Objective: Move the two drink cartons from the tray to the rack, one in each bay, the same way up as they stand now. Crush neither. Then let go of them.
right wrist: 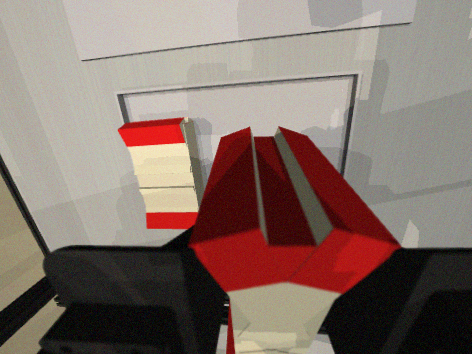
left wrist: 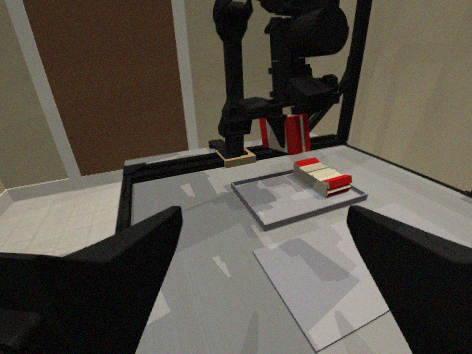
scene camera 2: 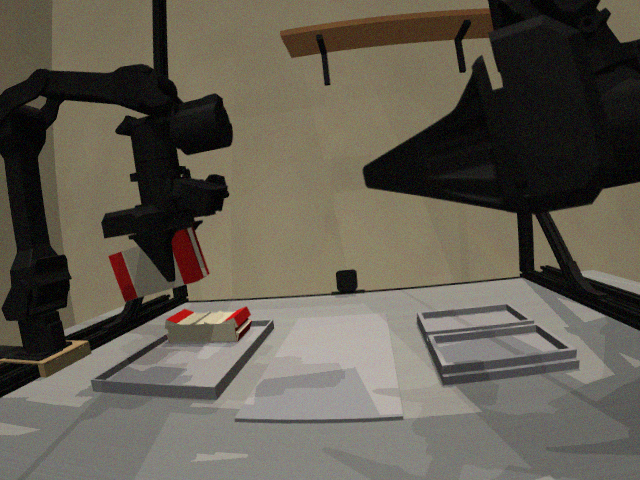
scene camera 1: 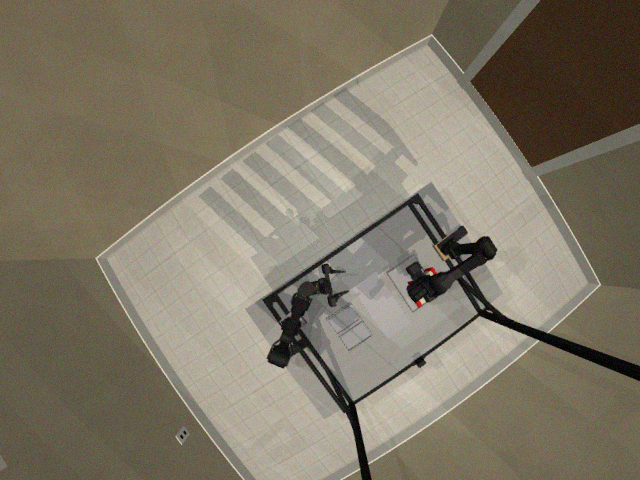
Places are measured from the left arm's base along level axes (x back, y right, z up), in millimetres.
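Pixels of known places: left gripper, fingertip midpoint: (left wrist: 264, 214) (scene camera 2: 393, 181) (scene camera 1: 347, 281); right gripper, fingertip midpoint: (right wrist: 262, 201) (left wrist: 289, 145) (scene camera 2: 177, 278); right arm's base, link origin: (left wrist: 234, 152) (scene camera 2: 45, 349) (scene camera 1: 446, 247).
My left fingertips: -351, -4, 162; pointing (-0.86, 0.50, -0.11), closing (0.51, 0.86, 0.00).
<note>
For each thing: its top centre in the pictures, then the offset to it from my left fingertips, as dx, dy, dz. "spot": a spot on its surface instead.
- cream drink carton, top centre: (scene camera 2: 153, 231) (left wrist: 284, 109) (scene camera 1: 425, 279) -277, +238, -14
- tray, top centre: (right wrist: 232, 164) (scene camera 2: 195, 346) (left wrist: 296, 187) (scene camera 1: 414, 283) -255, +271, -190
- two-bay rack, top centre: (scene camera 2: 482, 327) (scene camera 1: 349, 328) +153, +224, -186
- small black box, surface spot: (scene camera 2: 346, 281) (scene camera 1: 419, 360) spot: -10, +602, -176
My right gripper (scene camera 2: 169, 277) (right wrist: 287, 260) is shut on a red and cream drink carton (scene camera 2: 147, 271) (left wrist: 298, 134) (right wrist: 282, 307) and holds it above the tray (scene camera 2: 155, 390) (left wrist: 315, 214) (right wrist: 240, 84), slightly tilted in scene camera 2. The other carton (scene camera 2: 206, 328) (left wrist: 322, 177) (right wrist: 165, 165) lies at the tray's far end in scene camera 2, apart from the held one. The two-bay rack (scene camera 2: 509, 365) is at the right of scene camera 2, and both bays are empty. My left gripper (scene camera 1: 345, 282) (left wrist: 264, 214) is open and empty, raised above the table near the rack.
A thin flat panel (scene camera 1: 379, 304) (scene camera 2: 330, 397) (left wrist: 325, 320) lies between tray and rack. A small black box (scene camera 1: 420, 361) (scene camera 2: 346, 281) is at the table's edge. Black frame rails run along the table's sides. A wooden shelf (scene camera 2: 382, 32) hangs on the wall.
</note>
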